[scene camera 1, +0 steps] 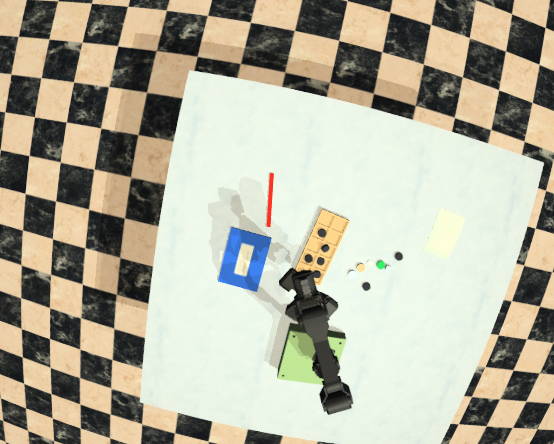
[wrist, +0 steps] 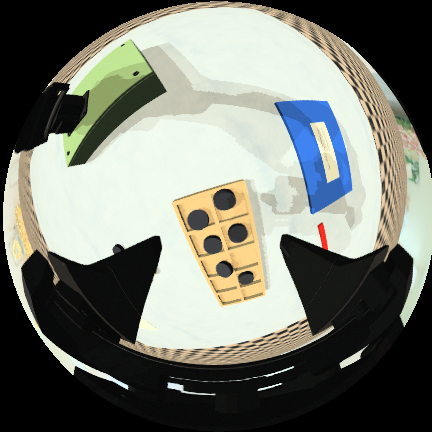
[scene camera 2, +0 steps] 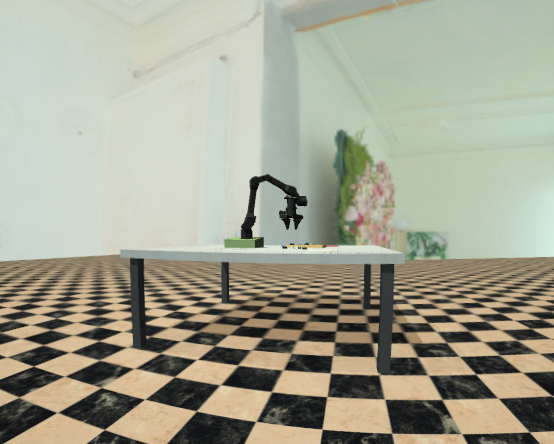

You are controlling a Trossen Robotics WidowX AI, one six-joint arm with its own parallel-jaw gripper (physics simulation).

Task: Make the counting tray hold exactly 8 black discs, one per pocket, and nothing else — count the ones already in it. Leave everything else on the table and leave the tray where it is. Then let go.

The gripper point(wrist: 221, 241) is open and holds nothing. Also in view: a tan counting tray point(scene camera 1: 335, 226).
The tan counting tray is seen too in the wrist view point(wrist: 244, 255).
